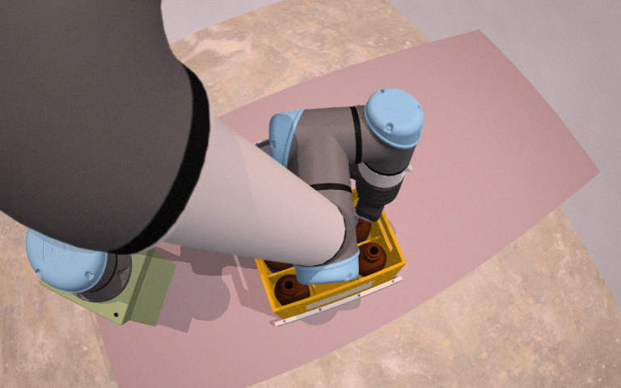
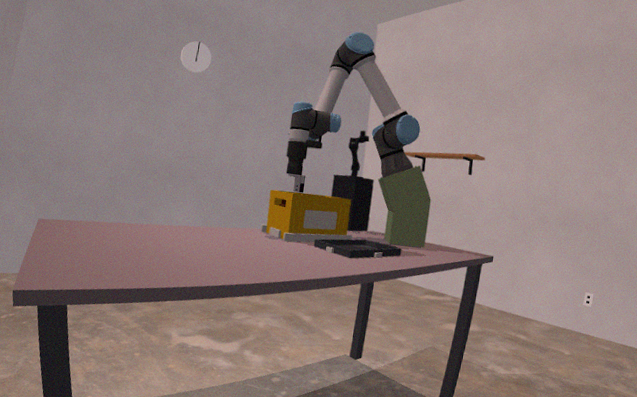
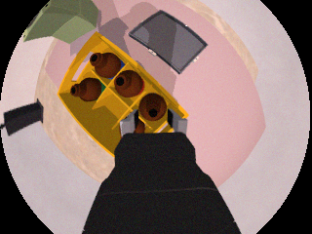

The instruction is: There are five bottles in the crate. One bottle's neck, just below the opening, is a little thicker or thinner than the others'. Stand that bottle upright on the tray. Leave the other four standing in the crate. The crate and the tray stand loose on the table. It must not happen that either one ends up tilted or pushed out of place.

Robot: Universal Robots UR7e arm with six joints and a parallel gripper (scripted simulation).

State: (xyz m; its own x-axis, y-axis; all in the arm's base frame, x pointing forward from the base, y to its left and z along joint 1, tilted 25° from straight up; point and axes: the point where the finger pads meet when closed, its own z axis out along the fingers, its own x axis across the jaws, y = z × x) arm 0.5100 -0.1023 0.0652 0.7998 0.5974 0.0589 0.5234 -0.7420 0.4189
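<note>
The glass bottle is 2 cm behind my hand, 8 cm to the right of it and 11 cm below it. Also, from my hand: dark tray (8 cm behind, 25 cm to the left, 19 cm below); crate (9 cm behind, 3 cm to the right, 12 cm below).
</note>
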